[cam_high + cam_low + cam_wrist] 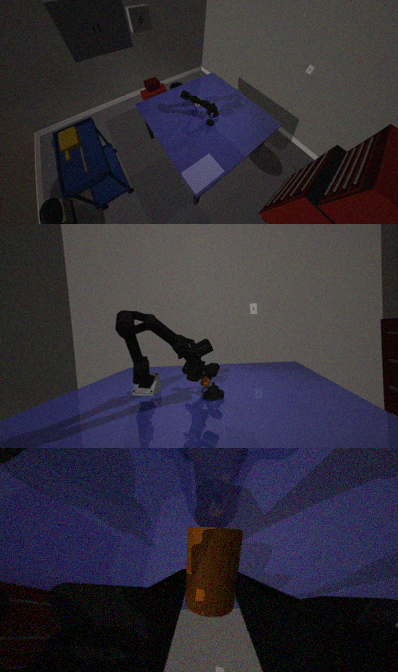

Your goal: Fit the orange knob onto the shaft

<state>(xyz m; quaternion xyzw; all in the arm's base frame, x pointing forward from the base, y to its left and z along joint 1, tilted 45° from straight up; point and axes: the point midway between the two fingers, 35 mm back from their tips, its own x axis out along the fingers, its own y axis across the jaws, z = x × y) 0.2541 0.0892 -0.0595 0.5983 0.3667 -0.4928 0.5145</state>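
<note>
My gripper tip is now 10 mm to the left of the orange knob. Round my gripper tip: dark round pedestal (70 mm ahead, 140 mm to the right, 10 mm below).
</note>
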